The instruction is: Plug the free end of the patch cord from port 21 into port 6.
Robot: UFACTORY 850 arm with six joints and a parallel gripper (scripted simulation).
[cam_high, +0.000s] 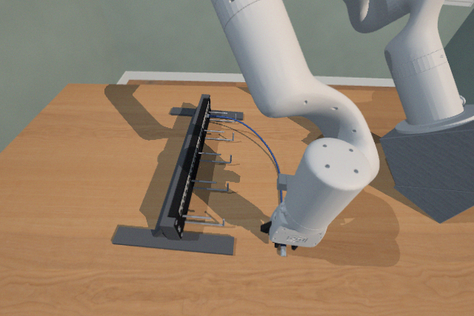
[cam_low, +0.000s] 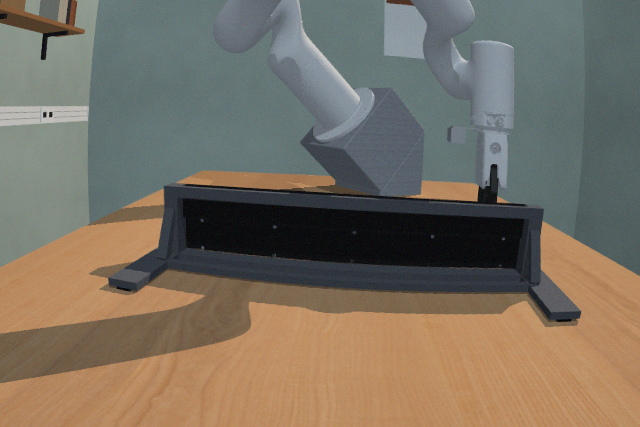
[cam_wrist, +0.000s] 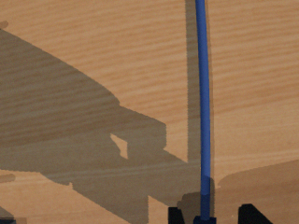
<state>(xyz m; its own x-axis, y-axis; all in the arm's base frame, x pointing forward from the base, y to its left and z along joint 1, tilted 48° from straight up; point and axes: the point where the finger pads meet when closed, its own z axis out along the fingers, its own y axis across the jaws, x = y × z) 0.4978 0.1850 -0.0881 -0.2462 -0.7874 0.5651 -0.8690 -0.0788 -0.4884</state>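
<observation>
My gripper is now 3 cm above the clear plug, 2 cm to the right of it and 1 cm short of it.
</observation>
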